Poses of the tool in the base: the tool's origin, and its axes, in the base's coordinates. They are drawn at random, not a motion.
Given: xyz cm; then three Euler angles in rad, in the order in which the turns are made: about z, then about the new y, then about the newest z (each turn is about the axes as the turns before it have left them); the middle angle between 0 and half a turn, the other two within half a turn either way.
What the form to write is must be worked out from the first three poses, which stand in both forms.
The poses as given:
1: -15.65, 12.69, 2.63, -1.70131, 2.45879, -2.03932
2: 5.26, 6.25, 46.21, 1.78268, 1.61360, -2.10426
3: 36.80, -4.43, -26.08, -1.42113, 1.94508, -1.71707
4: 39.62, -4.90, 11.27, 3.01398, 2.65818, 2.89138
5: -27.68, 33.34, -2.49, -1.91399, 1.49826, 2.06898
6: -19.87, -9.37, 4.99, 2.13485, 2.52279, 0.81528
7: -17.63, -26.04, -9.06, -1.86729, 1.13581, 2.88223
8: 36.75, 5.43, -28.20, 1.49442, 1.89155, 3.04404
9: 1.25, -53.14, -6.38, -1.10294, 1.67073, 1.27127
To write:
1: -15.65, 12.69, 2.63, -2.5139, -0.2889, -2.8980
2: 5.26, 6.25, 46.21, -1.6205, -0.5329, 0.2371
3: 36.80, -4.43, -26.08, -1.9487, -0.1361, -2.9381
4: 39.62, -4.90, 11.27, 3.0123, -0.4671, -2.9882
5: -27.68, 33.34, -2.49, 1.4883, -0.4968, -0.3038
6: -19.87, -9.37, 4.99, 2.6634, 0.4090, -1.9231
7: -17.63, -26.04, -9.06, 0.5043, -1.0686, 0.7124
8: 36.75, 5.43, -28.20, 2.8564, -1.2360, 1.7954
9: 1.25, -53.14, -6.38, 1.6754, 0.2980, 0.4987
